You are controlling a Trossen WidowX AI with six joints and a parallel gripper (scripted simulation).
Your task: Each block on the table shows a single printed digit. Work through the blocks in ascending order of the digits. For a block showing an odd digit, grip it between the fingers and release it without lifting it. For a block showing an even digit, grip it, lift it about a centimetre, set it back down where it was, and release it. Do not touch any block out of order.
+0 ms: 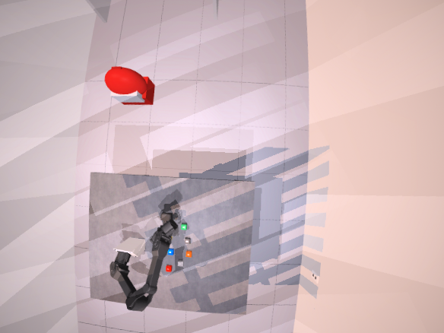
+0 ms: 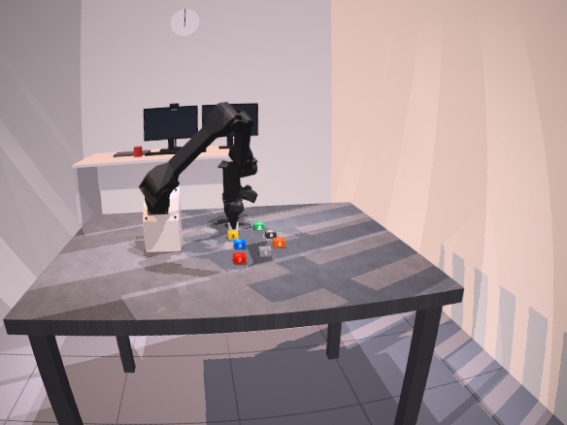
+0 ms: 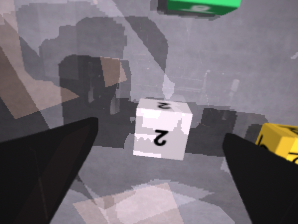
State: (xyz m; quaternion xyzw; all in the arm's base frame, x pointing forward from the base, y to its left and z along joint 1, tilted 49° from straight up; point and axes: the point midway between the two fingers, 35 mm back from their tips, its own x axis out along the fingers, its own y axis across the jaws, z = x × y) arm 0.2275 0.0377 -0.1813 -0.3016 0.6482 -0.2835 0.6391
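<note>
My gripper tip is now right at the white block. Also, from my gripper tip: yellow block: 90 mm to the right; then blue block: 10 mm ahead, 180 mm to the right; then green block: 90 mm ahead, 10 mm to the right.
</note>
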